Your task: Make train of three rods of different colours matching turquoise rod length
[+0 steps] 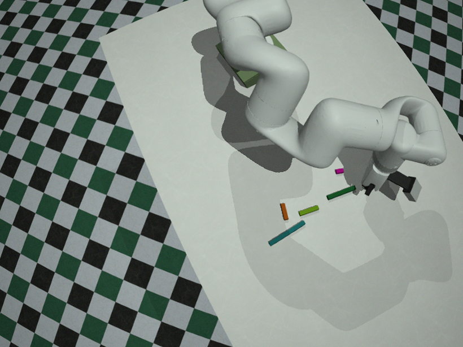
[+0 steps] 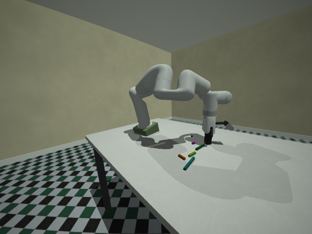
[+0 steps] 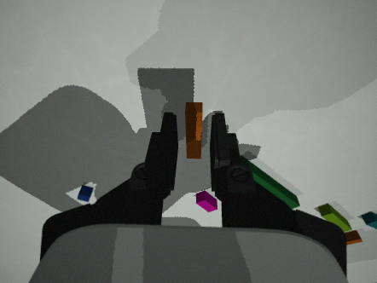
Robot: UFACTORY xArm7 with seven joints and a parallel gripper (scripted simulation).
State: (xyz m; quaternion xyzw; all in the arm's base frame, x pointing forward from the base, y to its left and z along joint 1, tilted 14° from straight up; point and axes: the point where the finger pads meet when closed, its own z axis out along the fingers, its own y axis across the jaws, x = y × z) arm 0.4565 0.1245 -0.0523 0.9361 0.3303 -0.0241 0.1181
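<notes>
The blue rod lies 12 cm behind my hand, 3 cm to the left of it and 2 cm below it. Round my hand: magenta rod 6 cm to the right, 6 cm behind, 2 cm below; green rod 8 cm to the right, 2 cm below, 1 cm behind; lime rod 18 cm to the right, 2 cm below.
</notes>
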